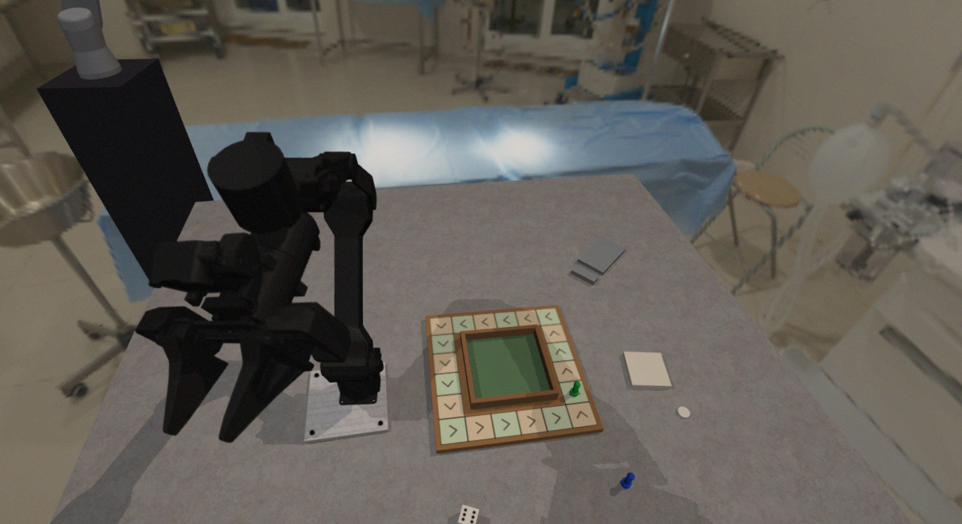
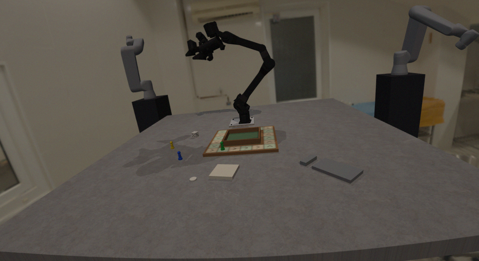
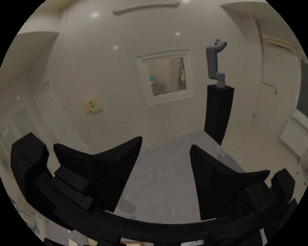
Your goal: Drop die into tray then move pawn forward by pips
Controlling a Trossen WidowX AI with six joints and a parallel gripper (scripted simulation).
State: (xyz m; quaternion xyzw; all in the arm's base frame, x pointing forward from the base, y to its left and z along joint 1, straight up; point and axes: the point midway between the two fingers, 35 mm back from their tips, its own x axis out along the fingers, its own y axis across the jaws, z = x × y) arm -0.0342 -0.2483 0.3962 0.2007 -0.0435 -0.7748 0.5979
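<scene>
Now: gripper tip 38 cm above the white die, 22 cm short of it and 5 cm to the right of it. The rest, counted from my gripper tip: yellow pawn (38 cm below, 36 cm ahead, 1 cm to the right); green pawn (43 cm ahead, 37 cm below, 24 cm to the left); green dice tray (39 cm below, 31 cm to the left, 31 cm ahead).
</scene>
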